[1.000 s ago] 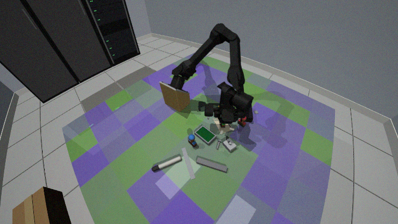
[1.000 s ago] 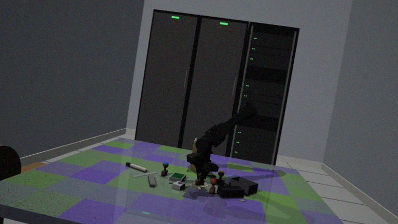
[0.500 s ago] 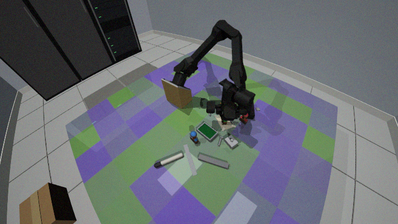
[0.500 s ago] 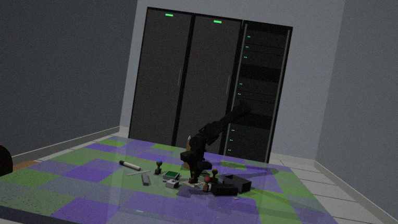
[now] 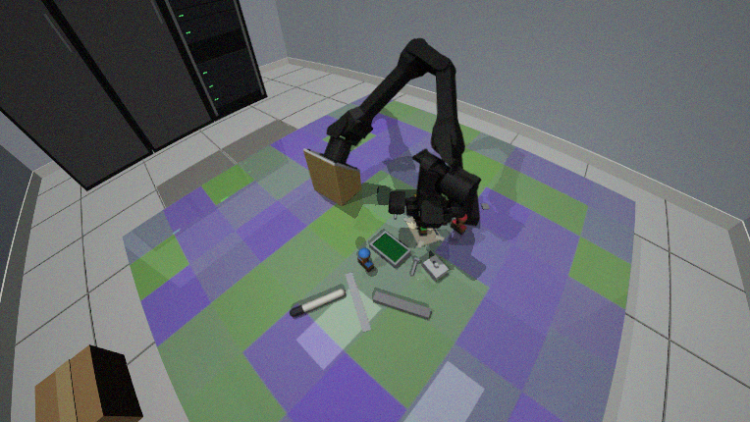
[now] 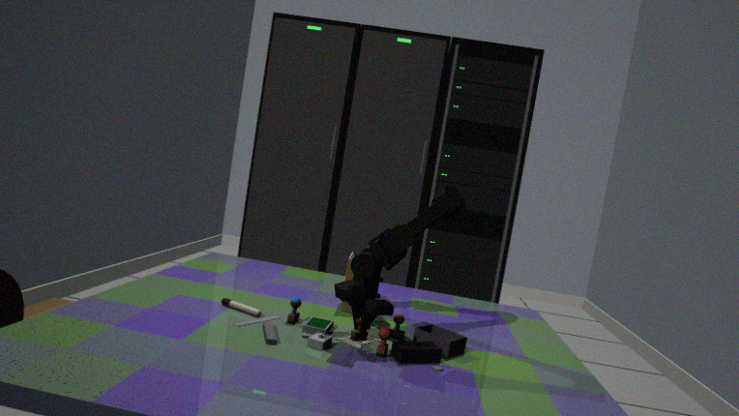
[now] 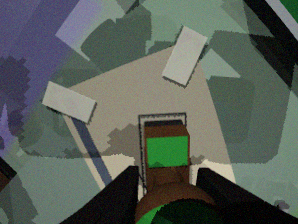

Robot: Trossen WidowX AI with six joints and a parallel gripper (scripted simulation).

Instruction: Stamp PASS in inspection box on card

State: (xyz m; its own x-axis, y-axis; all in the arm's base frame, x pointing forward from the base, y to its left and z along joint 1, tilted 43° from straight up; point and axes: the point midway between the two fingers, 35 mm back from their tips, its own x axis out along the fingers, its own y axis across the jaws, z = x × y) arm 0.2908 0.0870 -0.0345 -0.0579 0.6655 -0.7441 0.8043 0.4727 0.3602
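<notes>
My gripper tip is now 2 cm above the pale card. Round my gripper tip: green ink pad: 3 cm behind, 11 cm to the right, 2 cm below; red-knobbed stamp: 8 cm ahead, 7 cm to the left; green-knobbed stamp: right at my gripper tip.
</notes>
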